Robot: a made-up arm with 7 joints. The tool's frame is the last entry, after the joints.
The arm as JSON. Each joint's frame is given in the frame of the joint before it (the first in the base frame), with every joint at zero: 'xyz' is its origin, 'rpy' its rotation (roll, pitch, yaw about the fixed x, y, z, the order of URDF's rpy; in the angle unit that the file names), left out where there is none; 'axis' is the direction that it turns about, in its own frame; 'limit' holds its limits. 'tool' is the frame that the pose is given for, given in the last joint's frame.
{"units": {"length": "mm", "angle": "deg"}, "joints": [
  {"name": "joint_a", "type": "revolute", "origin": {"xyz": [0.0, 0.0, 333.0]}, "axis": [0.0, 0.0, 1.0], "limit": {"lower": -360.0, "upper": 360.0}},
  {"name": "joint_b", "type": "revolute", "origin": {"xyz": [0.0, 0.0, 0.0]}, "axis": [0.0, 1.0, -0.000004], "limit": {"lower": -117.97, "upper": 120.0}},
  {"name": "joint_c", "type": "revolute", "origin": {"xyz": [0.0, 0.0, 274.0]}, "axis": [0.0, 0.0, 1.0], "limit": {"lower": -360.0, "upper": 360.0}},
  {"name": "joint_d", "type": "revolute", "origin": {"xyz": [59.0, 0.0, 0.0]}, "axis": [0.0, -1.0, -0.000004], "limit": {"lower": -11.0, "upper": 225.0}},
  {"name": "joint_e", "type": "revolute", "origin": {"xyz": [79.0, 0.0, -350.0]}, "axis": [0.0, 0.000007, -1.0], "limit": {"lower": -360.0, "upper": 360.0}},
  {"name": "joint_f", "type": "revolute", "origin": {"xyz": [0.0, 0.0, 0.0]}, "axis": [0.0, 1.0, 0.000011], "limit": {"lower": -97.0, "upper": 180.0}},
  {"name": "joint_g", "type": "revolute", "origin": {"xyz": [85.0, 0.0, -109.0]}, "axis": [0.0, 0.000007, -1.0], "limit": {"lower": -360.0, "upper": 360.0}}
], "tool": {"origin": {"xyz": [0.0, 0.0, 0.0], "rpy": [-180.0, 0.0, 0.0]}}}
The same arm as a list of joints. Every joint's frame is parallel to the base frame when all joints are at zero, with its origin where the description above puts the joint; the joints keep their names.
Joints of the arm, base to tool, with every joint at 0 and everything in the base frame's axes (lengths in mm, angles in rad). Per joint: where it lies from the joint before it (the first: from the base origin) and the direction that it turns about. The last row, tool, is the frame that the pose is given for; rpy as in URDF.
joint_a: origin 0 0 333 axis +z
joint_b: origin 0 0 0 axis +y
joint_c: origin 0 0 274 axis +z
joint_d: origin 59 0 0 axis -y
joint_e: origin 79 0 -350 axis -z
joint_f: origin 0 0 0 axis +y
joint_g: origin 85 0 -109 axis -z
tool: origin 0 0 0 rpy 3.1416 0 0
Joint limits (rad, base to tool): -6.2832..6.2832 -2.059..2.0944 -6.2832..6.2832 -0.192..3.927 -6.2832..6.2832 -1.693..3.1416 -6.2832..6.2832

